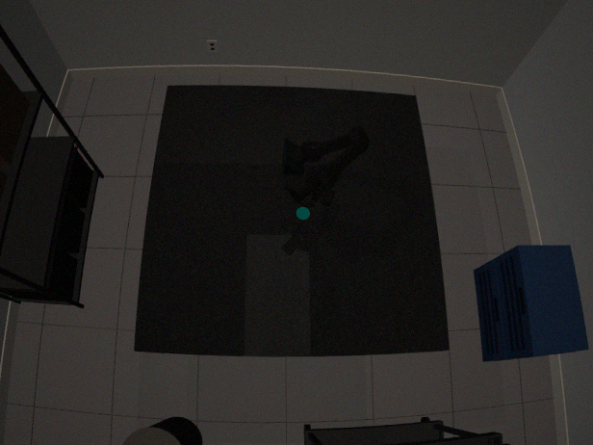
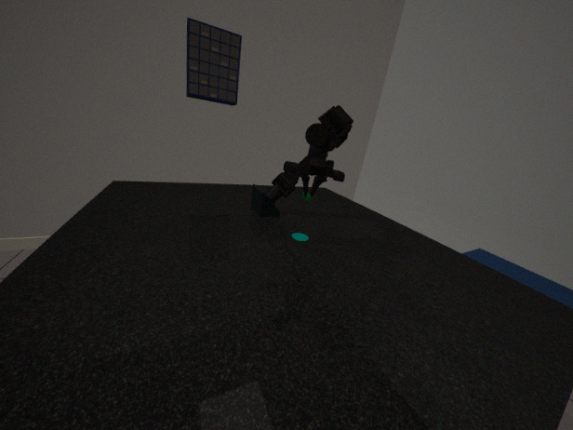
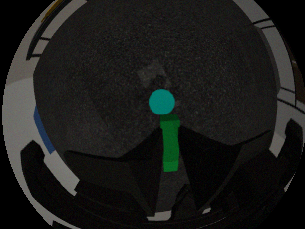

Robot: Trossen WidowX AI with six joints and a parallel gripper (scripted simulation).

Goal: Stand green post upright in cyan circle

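My gripper tip is now 140 mm above the cyan circle. Round my gripper tip: green post 20 mm behind, 10 mm to the left.
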